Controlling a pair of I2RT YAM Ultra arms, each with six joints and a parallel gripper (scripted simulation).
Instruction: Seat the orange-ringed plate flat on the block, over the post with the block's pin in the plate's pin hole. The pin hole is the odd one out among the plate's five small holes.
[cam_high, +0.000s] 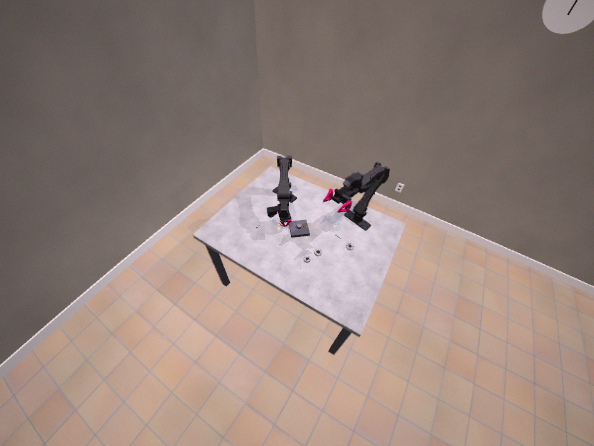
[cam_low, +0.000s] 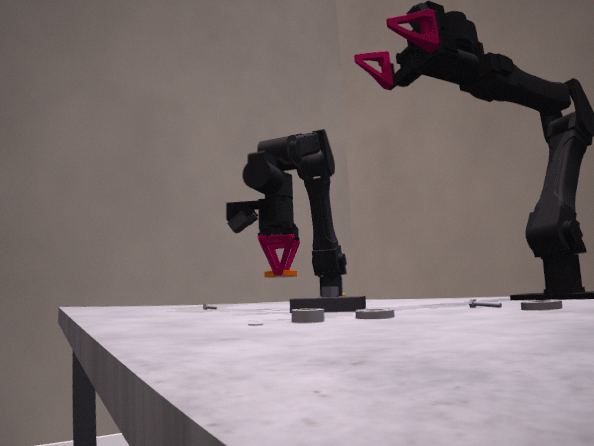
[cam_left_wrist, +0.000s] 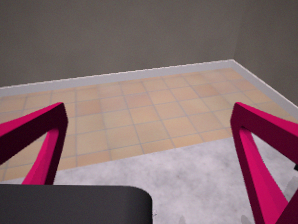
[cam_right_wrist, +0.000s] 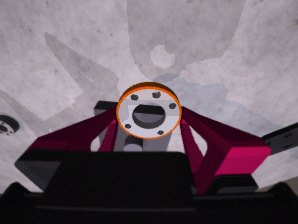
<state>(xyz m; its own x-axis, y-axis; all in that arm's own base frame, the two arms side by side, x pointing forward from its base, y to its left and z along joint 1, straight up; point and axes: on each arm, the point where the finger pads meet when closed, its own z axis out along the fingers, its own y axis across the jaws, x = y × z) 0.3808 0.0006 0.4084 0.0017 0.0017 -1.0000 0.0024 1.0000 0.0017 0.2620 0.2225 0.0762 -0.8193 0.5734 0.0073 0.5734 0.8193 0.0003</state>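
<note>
The block lies 60 mm behind my right hand, 110 mm to the left of it and 50 mm below it. Also, from my right hand: plate: right at my right hand.
</note>
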